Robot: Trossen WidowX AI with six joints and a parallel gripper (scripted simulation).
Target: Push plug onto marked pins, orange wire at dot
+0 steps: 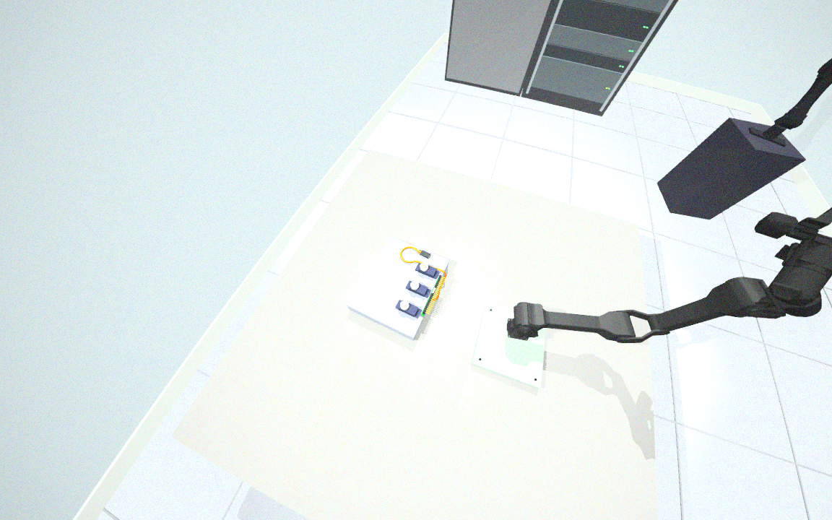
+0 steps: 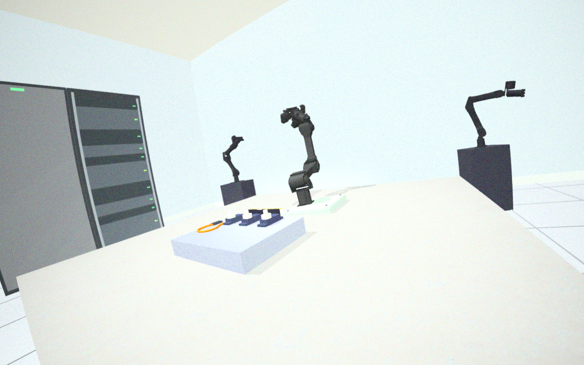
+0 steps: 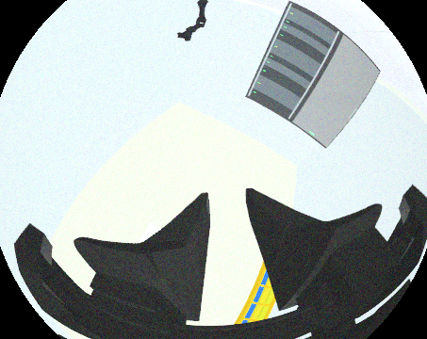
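Now: gripper tip 900 mm short of the printed holder, 510 mm above it and 90 mm to the right of it.
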